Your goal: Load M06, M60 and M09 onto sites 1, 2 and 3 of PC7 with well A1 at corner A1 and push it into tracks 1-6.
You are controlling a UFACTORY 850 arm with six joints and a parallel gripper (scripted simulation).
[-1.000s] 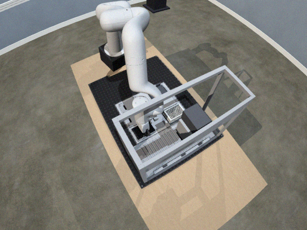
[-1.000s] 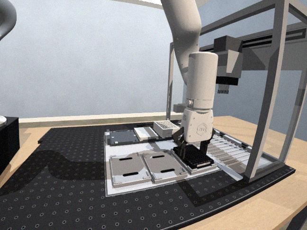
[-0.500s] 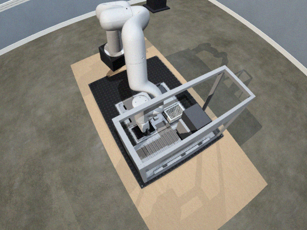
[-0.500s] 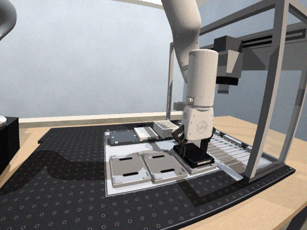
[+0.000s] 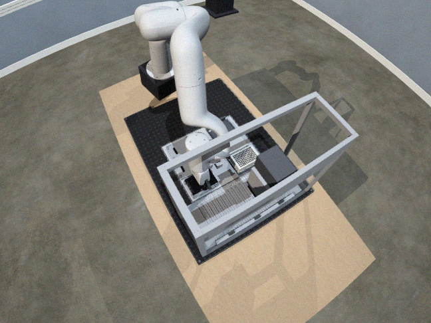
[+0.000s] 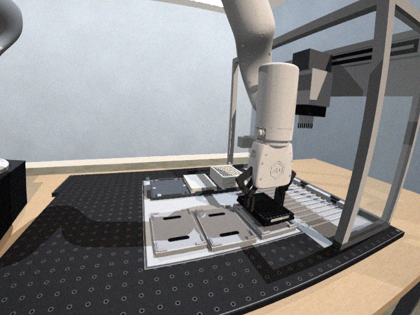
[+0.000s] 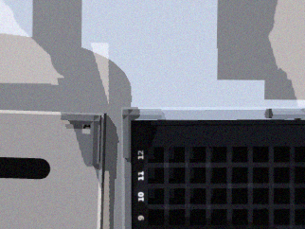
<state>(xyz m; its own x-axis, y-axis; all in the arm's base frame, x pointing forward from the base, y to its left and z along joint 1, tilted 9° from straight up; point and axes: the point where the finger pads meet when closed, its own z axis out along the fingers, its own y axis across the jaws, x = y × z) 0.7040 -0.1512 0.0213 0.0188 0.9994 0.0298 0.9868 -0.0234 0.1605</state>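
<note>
Right now my hand is 10 cm past the dark carrier PC7, 24 cm to the right of it and 3 cm above it. Round my hand: black 96-well plate M06: 1 cm below; then nest S1: 22 cm behind, 2 cm to the left, 4 cm below; then nest S2: 11 cm behind, 4 cm below.
</note>
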